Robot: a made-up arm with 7 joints. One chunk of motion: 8 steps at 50 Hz.
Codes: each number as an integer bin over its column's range. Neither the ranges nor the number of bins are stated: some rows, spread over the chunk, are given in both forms.
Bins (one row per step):
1: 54 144 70 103 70 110
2: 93 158 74 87 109 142
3: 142 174 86 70 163 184
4: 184 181 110 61 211 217
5: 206 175 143 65 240 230
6: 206 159 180 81 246 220
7: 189 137 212 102 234 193
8: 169 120 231 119 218 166
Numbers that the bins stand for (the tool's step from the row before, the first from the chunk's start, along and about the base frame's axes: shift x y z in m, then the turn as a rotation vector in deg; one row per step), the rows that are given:
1: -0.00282 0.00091 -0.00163 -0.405 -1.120 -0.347
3: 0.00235 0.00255 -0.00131 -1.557 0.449 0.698
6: 0.00612 0.00173 0.00053 -1.173 1.848 1.206
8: 0.00394 -0.00041 0.00153 0.153 1.376 0.444
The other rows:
2: -0.00053 0.00167 -0.00155 -0.964 -0.462 0.105
4: 0.00482 0.00294 -0.00084 -1.871 1.258 1.164
5: 0.00612 0.00261 -0.00020 -1.731 1.747 1.347
7: 0.00512 0.00052 0.00116 -0.440 1.646 0.825

